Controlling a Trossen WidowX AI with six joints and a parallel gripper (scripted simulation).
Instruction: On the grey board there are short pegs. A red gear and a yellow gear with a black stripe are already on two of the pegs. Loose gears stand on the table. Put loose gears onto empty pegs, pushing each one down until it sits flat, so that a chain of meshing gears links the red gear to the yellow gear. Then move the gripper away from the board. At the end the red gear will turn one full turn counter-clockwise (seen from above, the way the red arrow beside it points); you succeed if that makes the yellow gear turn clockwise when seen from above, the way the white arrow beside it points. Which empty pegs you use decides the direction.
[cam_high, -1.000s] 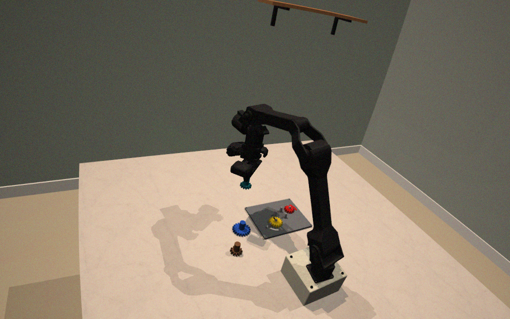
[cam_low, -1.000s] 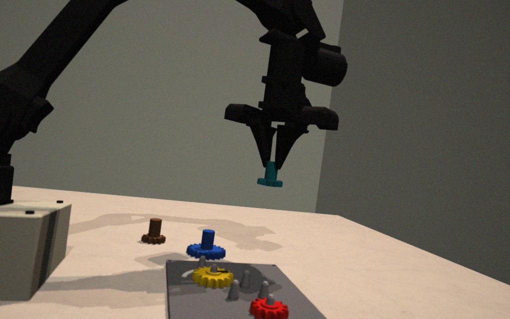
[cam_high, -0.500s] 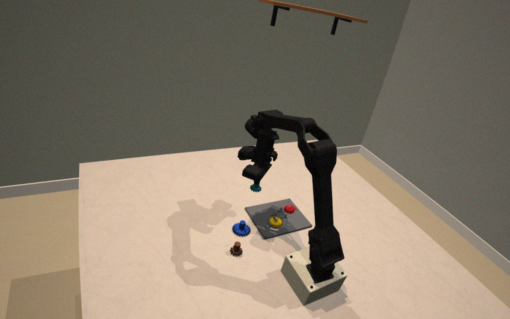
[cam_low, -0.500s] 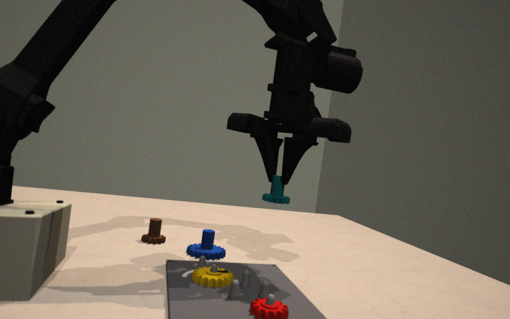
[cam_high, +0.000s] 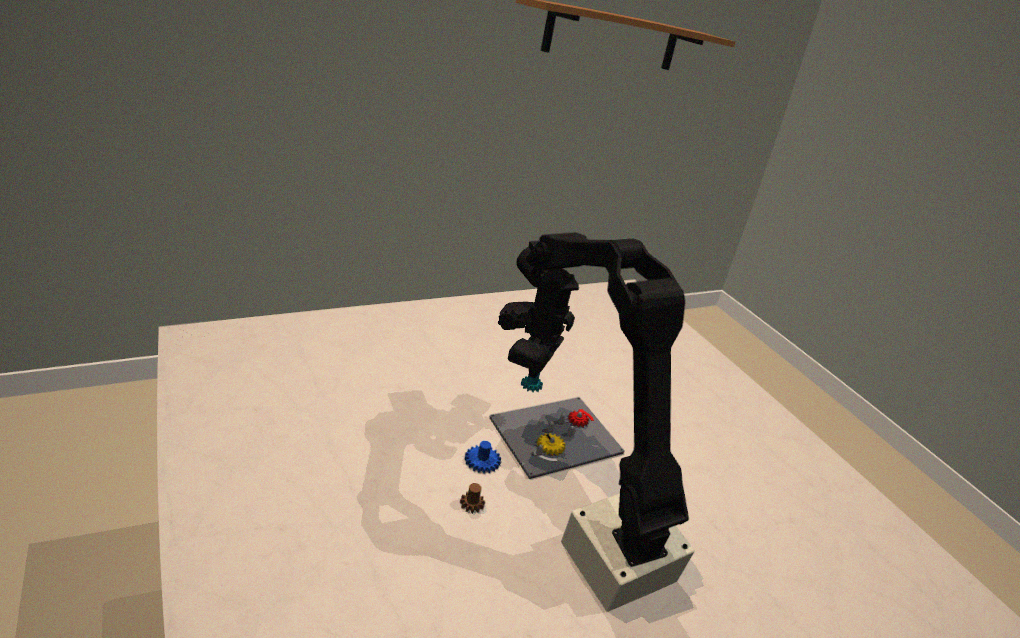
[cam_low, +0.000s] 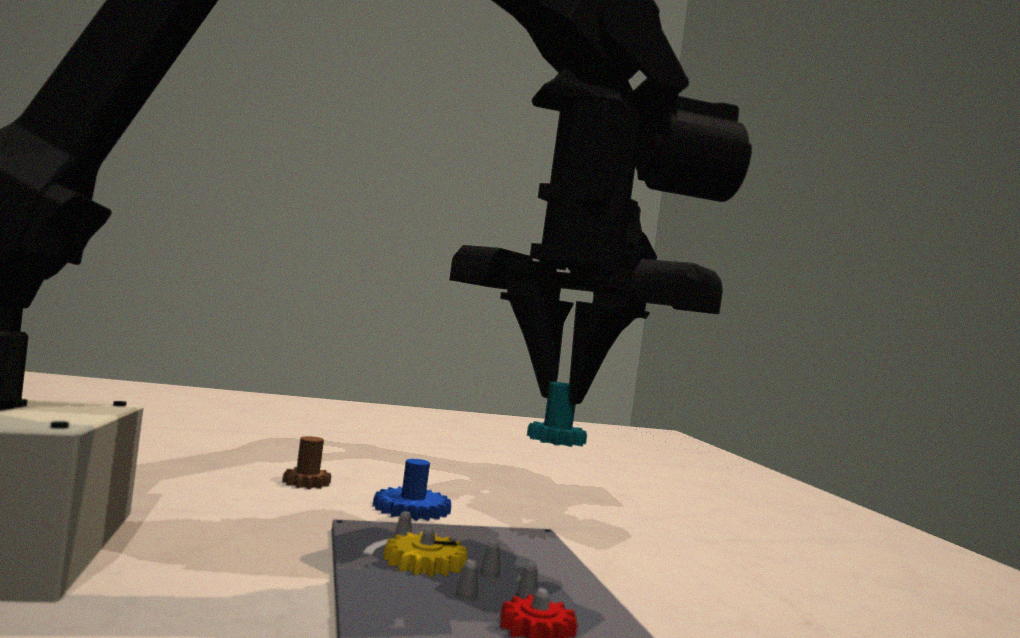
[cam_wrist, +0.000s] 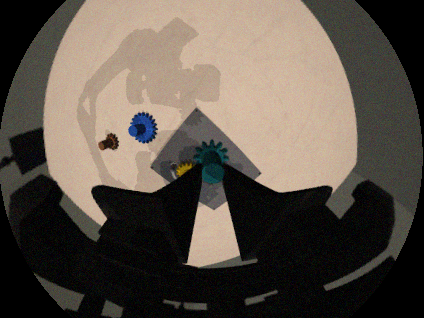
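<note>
Now: the red gear 20 mm behind my gripper tip, 110 mm to the right of it and 100 mm below it. Also, from my gripper tip: teal gear (10 mm below); yellow gear (80 mm behind, 20 mm to the right, 100 mm below); white arrow (110 mm behind, 110 mm below).
</note>
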